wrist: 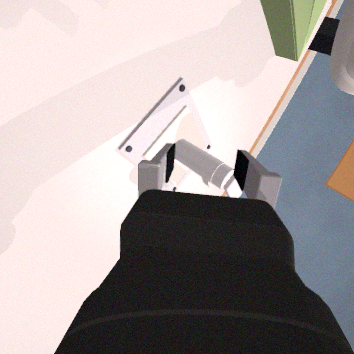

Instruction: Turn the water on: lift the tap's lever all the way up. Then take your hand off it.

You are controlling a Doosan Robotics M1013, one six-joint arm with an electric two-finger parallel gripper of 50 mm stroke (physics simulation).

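Frame: origin at the arm's base, x ahead, y left, z up, level; metres.
Where they show: gripper, fingertip midpoint: [204, 158].
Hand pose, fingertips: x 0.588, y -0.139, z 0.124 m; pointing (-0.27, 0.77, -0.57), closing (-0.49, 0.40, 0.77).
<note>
Things, the pixels of their top centre, and the offset from my fingertips. "spot": a spot on its surface instead.
- grey cylinder at a spot on its surface: [202, 161] spot: dx -0.013, dy +0.193, dz -0.098 m
- pale end piece at a spot on its surface: [232, 186] spot: dx -0.007, dy +0.237, dz -0.036 m
- pale metal frame at its top centre: [177, 147] dx -0.012, dy +0.217, dz -0.180 m
The tap is a grey cylinder [202, 161] with a pale end piece [232, 186], in the middle of the wrist view. It lies slantwise beside a pale metal frame [142, 131] with dark screw holes. My gripper [204, 158] is open, with nothing held between its fingers. In this view the tap's cylinder shows across the gap between the two fingertips. How far the fingertips are from it in depth I cannot tell. Which part is the lever, and how high it stands, I cannot tell; the gripper's black body hides what lies below.
A green block-like object [287, 30] stands at the top right, close to the wooden edge [286, 102] of the pale surface. Beyond that edge are a blue surface [300, 150], a rounded grey object [345, 60] and an orange-brown panel [345, 175]. A broad shadow crosses the pale surface.
</note>
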